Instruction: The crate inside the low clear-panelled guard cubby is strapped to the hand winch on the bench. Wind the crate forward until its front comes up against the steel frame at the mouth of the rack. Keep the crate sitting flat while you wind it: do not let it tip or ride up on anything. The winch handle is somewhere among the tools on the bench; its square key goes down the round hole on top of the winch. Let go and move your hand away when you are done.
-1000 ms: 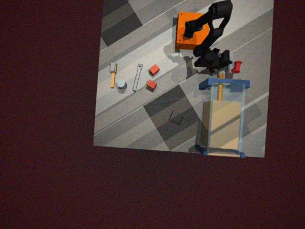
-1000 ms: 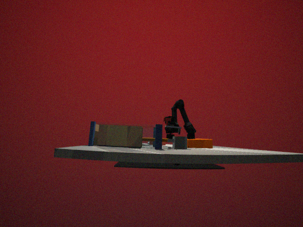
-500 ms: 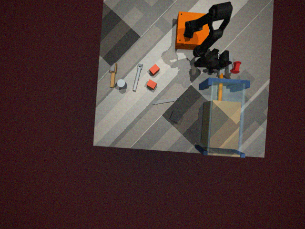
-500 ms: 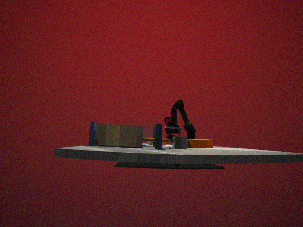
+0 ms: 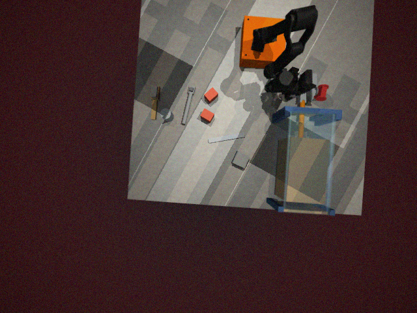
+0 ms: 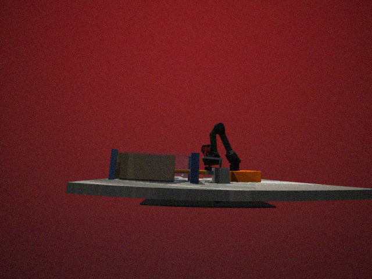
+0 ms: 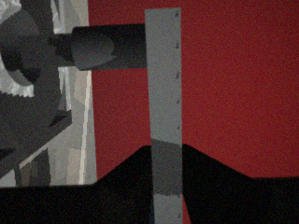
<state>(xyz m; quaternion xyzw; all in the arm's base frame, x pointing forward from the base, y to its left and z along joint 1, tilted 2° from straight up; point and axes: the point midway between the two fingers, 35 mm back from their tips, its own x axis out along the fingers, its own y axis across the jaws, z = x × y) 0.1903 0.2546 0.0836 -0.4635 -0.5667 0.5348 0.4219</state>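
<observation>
My gripper tip is 10 mm short of the grey crank handle and 10 mm below it. The rest, counted from my gripper tip: winch 60 mm behind, 30 mm to the right, 110 mm below; red knob 50 mm ahead, 10 mm to the left, 40 mm above; blue frame 110 mm ahead, 10 mm to the left, 40 mm below.
</observation>
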